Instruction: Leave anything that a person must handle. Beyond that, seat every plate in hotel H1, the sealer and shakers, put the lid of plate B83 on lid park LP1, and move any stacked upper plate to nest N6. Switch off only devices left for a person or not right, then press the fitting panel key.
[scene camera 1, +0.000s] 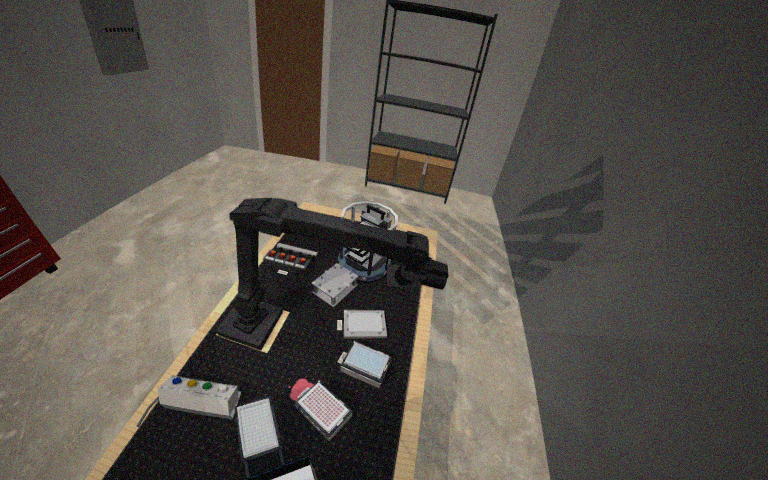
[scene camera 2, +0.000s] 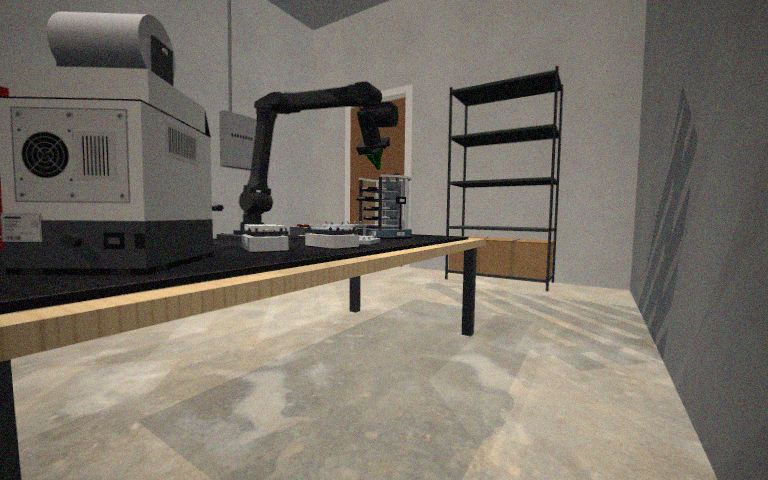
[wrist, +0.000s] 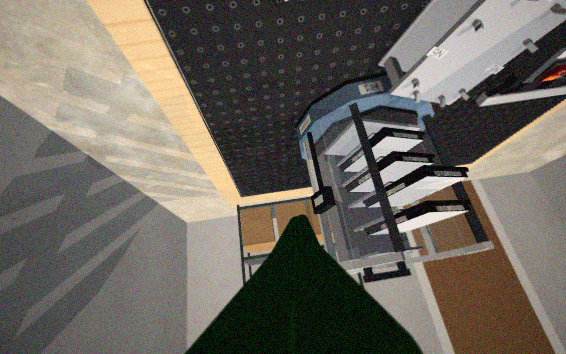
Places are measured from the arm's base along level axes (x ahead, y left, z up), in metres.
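Pixels of known places: gripper, fingertip midpoint: (scene camera 2: 379, 169) (wrist: 301, 225); arm's base, origin of the base link: (scene camera 1: 251, 318).
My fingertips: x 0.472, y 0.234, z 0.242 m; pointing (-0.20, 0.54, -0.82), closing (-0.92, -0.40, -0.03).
Note:
Ahead of a thing's pixels: the offset from my fingertips to its top centre. "*": to the spot under its first point.
My gripper (scene camera 2: 374, 158) (wrist: 301, 225) has dark green fingers. It is shut and empty, hanging in the air above and just beside plate hotel H1 {dx -0.226, dy +0.281, dz +0.032 m} (scene camera 1: 347, 256) (scene camera 2: 394, 207) (wrist: 329, 109). The hotel is a blue-based tower with several slots that hold white plates. Nest N6 {dx -0.273, dy +0.073, dz -0.185 m} (scene camera 1: 334, 283) (wrist: 447, 57), a grey tilted block, stands next to the hotel. A white lid park {* dx -0.080, dy -0.052, dz -0.236 m} (scene camera 1: 364, 324), a pale-blue plate {dx -0.008, dy -0.202, dz -0.192 m} (scene camera 1: 366, 360), a red-welled plate {dx -0.062, dy -0.400, dz -0.192 m} (scene camera 1: 323, 408) with a pink tag, and a white plate {dx -0.176, dy -0.542, dz -0.127 m} (scene camera 1: 256, 428) lie along the black mat.
A key panel {dx -0.414, dy -0.547, dz -0.177 m} (scene camera 1: 197, 396) with blue, yellow and green keys stands at front left. A switch box {* dx -0.519, dy +0.090, dz -0.209 m} (scene camera 1: 287, 258) with red switches stands near the arm base. A round white device {* dx -0.248, dy +0.337, dz -0.005 m} (scene camera 1: 370, 212) sits behind the hotel. A big grey machine {dx +0.014, dy -0.723, dz +0.195 m} (scene camera 2: 126, 134) fills the near table end. A shelf rack (scene camera 1: 441, 10) (scene camera 2: 508, 88) stands by the wall.

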